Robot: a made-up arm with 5 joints.
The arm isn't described. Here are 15 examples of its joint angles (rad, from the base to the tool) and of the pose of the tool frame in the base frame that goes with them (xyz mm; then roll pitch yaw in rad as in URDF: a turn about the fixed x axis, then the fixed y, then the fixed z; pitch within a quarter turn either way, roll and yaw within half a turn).
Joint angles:
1: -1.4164 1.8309 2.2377 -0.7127 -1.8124
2: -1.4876 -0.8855 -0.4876 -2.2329 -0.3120
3: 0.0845 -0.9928 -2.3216 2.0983 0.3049
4: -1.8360 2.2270 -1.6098 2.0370 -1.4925
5: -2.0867 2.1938 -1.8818 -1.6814 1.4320
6: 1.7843 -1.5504 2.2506 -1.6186 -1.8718
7: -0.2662 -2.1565 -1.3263 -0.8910 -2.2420
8: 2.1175 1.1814 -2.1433 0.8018 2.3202
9: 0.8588 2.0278 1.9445 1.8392 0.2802
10: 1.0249 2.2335 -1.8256 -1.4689 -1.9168
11: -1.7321 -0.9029 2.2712 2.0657 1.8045
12: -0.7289 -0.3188 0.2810 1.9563 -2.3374
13: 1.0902 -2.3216 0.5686 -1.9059 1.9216
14: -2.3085 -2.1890 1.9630 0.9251 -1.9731
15: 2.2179 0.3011 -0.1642 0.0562 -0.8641
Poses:
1: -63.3 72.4 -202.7 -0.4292 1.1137 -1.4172
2: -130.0 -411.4 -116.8 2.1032 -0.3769 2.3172
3: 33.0 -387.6 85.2 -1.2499 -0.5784 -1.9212
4: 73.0 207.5 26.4 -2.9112 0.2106 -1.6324
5: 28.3 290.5 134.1 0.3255 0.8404 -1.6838
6: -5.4 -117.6 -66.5 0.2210 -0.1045 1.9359
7: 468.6 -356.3 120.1 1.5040 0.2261 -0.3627
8: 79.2 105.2 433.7 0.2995 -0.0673 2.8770
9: -3.9 315.8 187.4 0.6077 0.6849 2.9802
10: -50.6 401.1 -132.6 2.9334 0.7204 1.9230
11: -120.4 -369.2 92.8 0.1504 -1.1423 0.9794
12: -302.7 -402.8 -198.0 -1.9673 1.1943 -3.1152
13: 289.9 -229.1 -179.9 0.1590 1.1790 -1.9809
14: -401.8 -75.9 236.0 1.1580 -0.1291 -3.0299
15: 395.1 -271.4 356.4 -2.0800 0.3601 -1.7709
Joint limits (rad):
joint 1: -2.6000..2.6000
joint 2: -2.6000..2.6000
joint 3: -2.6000..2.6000
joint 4: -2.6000..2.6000
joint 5: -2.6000..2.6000
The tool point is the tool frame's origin. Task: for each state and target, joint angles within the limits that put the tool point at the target. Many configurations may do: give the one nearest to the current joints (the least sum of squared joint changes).
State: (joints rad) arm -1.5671 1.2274 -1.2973 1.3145 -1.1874
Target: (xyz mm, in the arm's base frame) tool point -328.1 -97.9 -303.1
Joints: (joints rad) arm -0.7523 0.7302 -1.1281 0.8127 -1.1643
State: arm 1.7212 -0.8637 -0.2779 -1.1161 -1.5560
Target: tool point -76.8 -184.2 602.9
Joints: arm 1.1225 0.0762 -0.5133 -1.4510 -1.6041
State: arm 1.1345 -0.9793 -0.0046 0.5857 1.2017
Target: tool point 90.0 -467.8 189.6
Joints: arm 0.9640 -0.8194 0.2920 0.5597 1.0229
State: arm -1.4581 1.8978 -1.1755 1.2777 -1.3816
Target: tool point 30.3 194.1 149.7
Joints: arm -1.8867 2.6000 -1.4513 2.1783 -1.2150
